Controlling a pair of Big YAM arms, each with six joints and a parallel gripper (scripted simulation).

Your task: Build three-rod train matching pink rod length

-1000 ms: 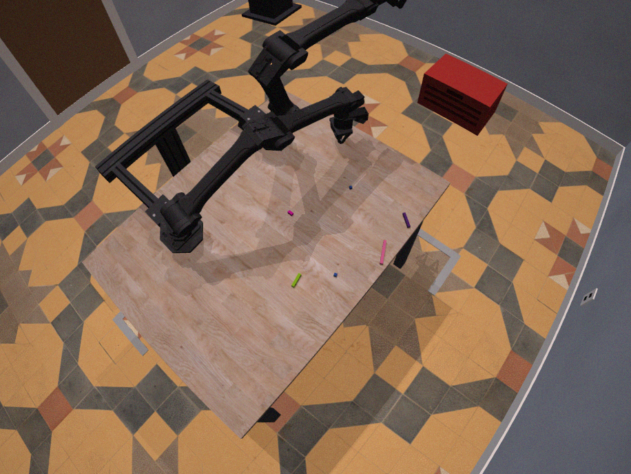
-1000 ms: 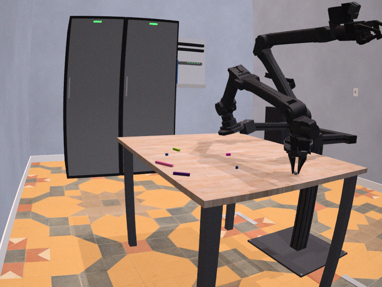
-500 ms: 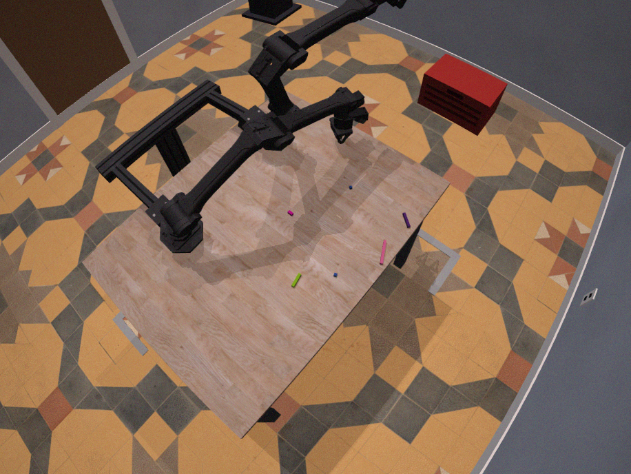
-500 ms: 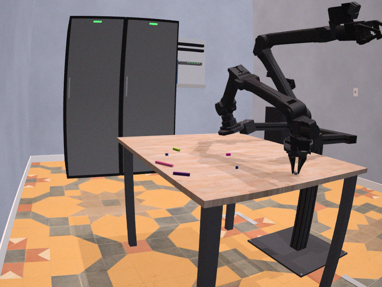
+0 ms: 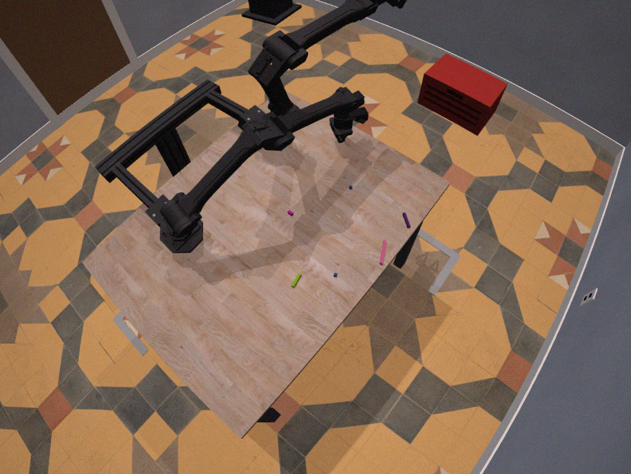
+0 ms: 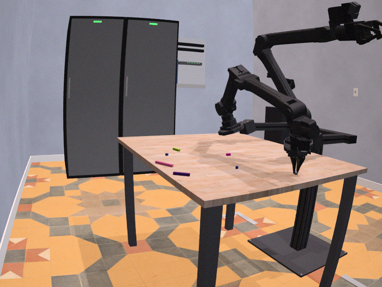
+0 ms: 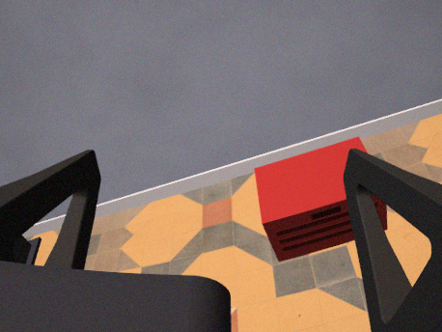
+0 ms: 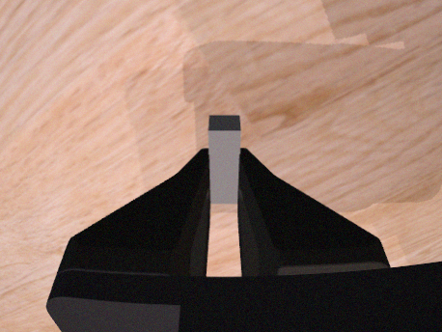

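Right now my right hand is right at the grey rod. Also, from my right hand: lime rod (200 mm ahead, 600 mm to the right).
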